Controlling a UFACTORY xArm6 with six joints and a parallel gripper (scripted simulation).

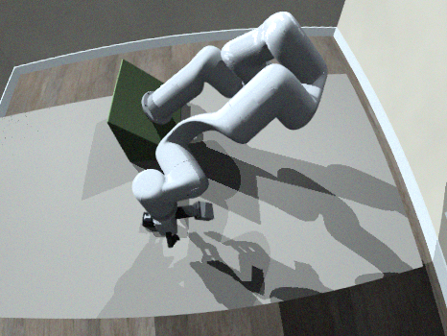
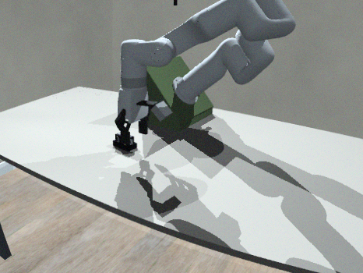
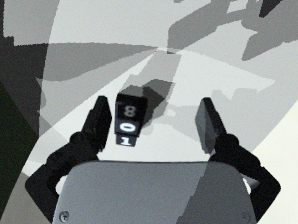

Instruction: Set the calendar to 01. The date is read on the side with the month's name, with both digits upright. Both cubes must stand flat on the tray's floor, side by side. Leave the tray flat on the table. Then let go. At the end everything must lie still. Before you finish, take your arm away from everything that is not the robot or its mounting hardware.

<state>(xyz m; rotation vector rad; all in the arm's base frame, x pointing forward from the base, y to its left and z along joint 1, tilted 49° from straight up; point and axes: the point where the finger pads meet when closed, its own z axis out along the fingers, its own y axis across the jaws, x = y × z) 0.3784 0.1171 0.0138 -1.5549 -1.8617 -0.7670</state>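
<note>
Now: hand 50 mm to the left of the black cube, 40 mm above it and 20 mm past it. Also, from my hand: black tray (70 mm to the right, 60 mm below, 30 mm behind).
</note>
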